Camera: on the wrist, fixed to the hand. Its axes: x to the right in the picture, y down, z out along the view.
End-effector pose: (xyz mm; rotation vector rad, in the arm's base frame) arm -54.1 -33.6 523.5 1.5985 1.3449 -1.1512
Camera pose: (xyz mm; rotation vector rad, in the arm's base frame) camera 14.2 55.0 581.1 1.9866 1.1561 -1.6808
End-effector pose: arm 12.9 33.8 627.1 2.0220 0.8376 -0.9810
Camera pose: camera 82.5 94.2 712.8 2.5144 0.7018 -1.3568
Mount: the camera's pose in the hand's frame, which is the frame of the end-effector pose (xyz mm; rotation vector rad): -22.7 50.8 -112.9 0.5874 0.0353 -0.0779
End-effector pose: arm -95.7 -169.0 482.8 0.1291 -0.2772 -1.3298
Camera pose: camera -22.1 -142.2 384.3 0.6613 -0.6330 -1.2887
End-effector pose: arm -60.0 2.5 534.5 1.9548 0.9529 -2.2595
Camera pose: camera 65.7 2.4 528.5 -1.6614 -0.2947 2.1296
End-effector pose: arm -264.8 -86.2 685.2 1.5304 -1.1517 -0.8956
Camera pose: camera -177.9 -37.4 762.1 2.0621 -1.4139 -0.5985
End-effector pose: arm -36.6 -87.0 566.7 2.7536 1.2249 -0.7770
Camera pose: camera 34.9 -112.6 667.1 -2.2756 -0.9170 0.9157
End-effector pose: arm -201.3 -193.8 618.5 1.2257 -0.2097 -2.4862
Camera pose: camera -86.6 -229.2 580.6 1.5102 -0.9522 -2.5509
